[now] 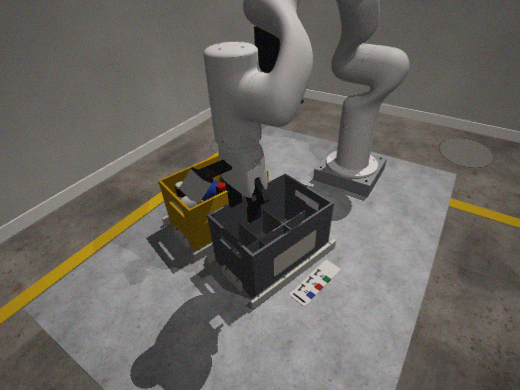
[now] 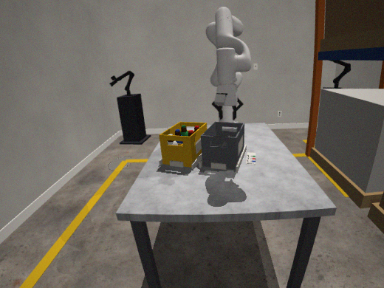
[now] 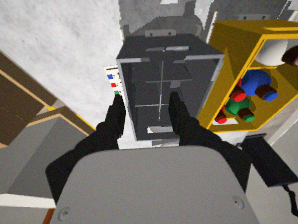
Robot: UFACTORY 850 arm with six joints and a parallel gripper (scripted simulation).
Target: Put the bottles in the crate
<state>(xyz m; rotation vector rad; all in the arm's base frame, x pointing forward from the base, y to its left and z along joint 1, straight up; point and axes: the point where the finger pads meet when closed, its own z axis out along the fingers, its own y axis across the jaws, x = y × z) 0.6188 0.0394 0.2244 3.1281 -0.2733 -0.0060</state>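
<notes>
My gripper is now 14 cm past the blue-label bottle, 30 cm to the left of it and 19 cm above it. From my hand the other things lie so: pick list 12 cm behind, 12 cm to the left, 28 cm below; grey crate 12 cm behind, 2 cm to the right, 19 cm below; red bottle 12 cm behind, 22 cm to the right, 19 cm below.
</notes>
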